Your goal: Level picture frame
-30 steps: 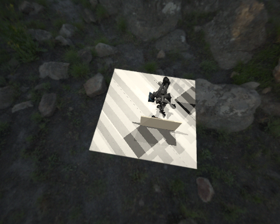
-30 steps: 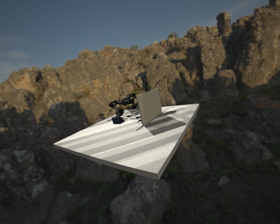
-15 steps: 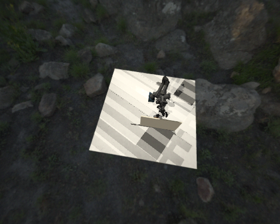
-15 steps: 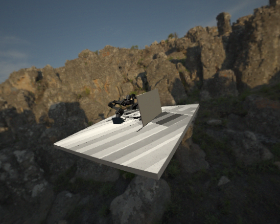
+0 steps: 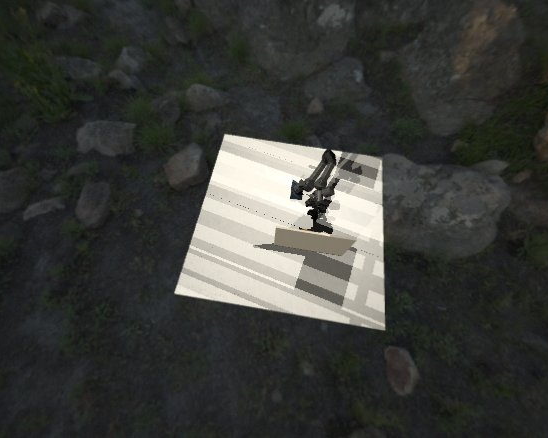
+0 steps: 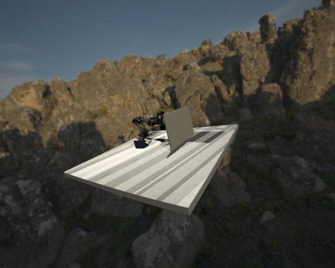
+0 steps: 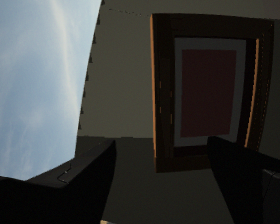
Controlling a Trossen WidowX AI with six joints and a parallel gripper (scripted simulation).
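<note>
My gripper tip is 10 cm short of the brown wooden picture frame, 1 cm to the left of it and 6 cm above it. The rest, counted from my gripper tip: wall panel 11 cm ahead, 1 cm to the left, 7 cm below.
</note>
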